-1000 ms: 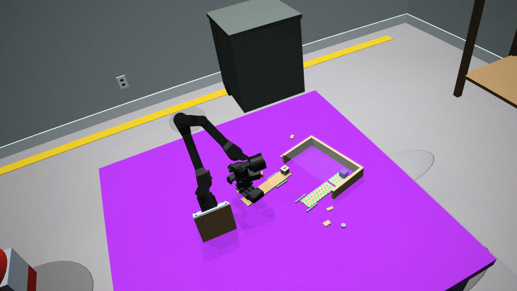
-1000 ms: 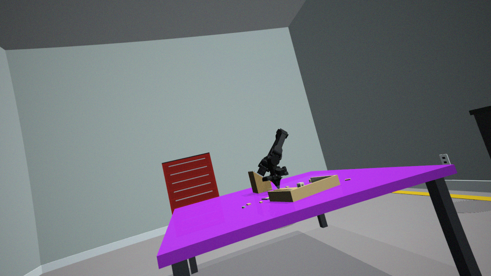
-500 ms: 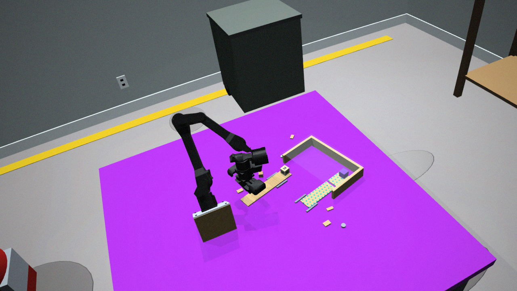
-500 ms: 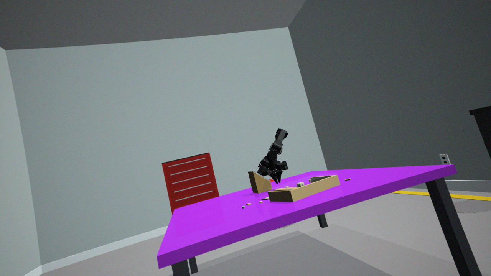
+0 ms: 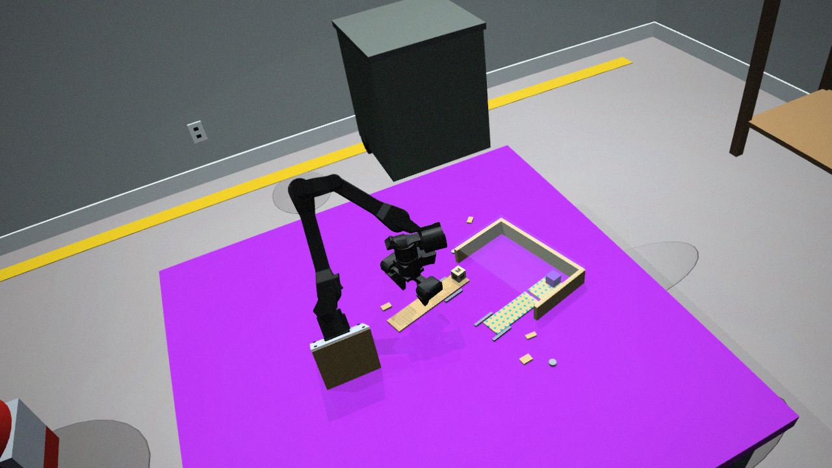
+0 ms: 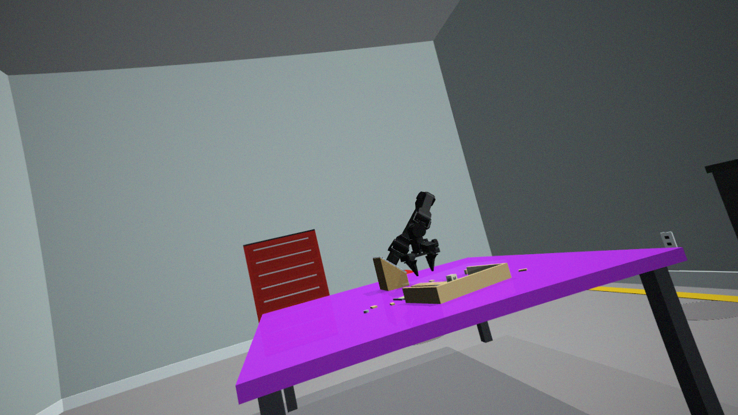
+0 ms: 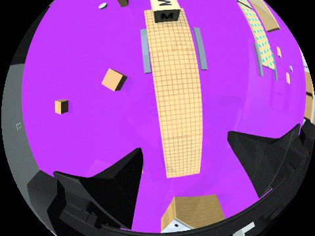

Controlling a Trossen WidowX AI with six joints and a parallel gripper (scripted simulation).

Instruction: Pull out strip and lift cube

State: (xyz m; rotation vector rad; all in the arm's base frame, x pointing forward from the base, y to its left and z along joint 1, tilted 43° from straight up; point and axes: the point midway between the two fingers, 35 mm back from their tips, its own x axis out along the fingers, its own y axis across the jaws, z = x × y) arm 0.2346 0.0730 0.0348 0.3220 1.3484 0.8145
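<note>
Now: the labelled cube 150 mm ahead of my gripper tip, 40 mm to the left of it and 30 mm below it. Also, from my gripper tip: grey disc (330 mm to the right, 220 mm ahead, 50 mm below).
</note>
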